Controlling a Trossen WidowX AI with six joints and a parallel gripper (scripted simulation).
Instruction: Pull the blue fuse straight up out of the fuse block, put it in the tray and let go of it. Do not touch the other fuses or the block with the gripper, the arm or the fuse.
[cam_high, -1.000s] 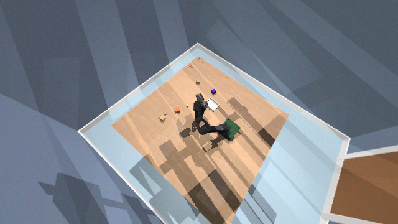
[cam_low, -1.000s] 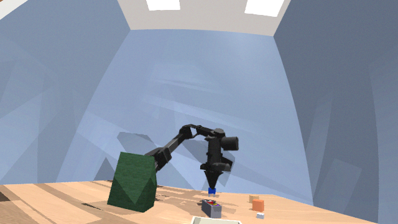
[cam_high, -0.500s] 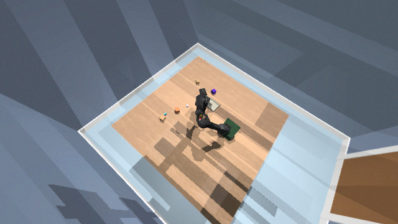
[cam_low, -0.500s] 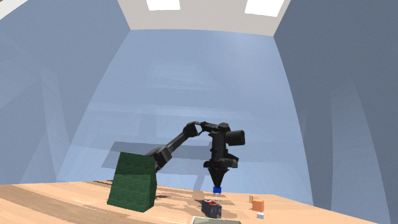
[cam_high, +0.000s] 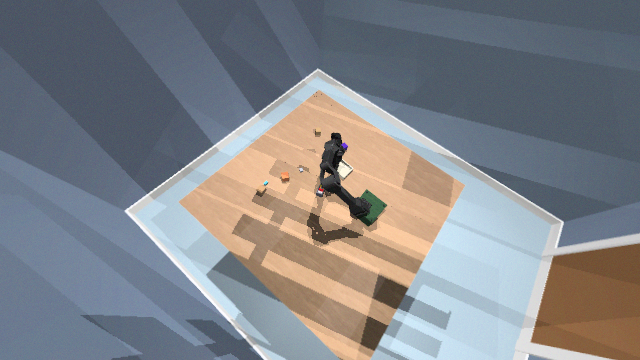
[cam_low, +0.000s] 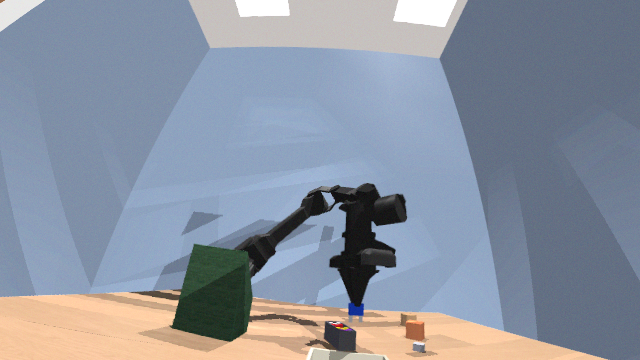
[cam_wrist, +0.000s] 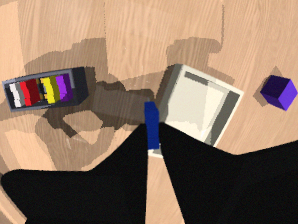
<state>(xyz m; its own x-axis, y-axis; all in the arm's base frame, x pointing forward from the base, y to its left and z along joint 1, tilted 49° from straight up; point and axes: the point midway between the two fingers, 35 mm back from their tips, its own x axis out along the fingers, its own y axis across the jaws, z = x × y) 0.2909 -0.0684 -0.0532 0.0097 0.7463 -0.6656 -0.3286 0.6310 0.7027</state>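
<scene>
Right now my gripper tip is 2 cm past the white tray, 8 cm to the left of it and 10 cm above it. From my gripper tip the other things lie so: purple cube (7 cm ahead, 22 cm to the right, 8 cm below); small grey block (17 cm ahead, 11 cm to the left, 10 cm below); blue fuse (1 cm below).
</scene>
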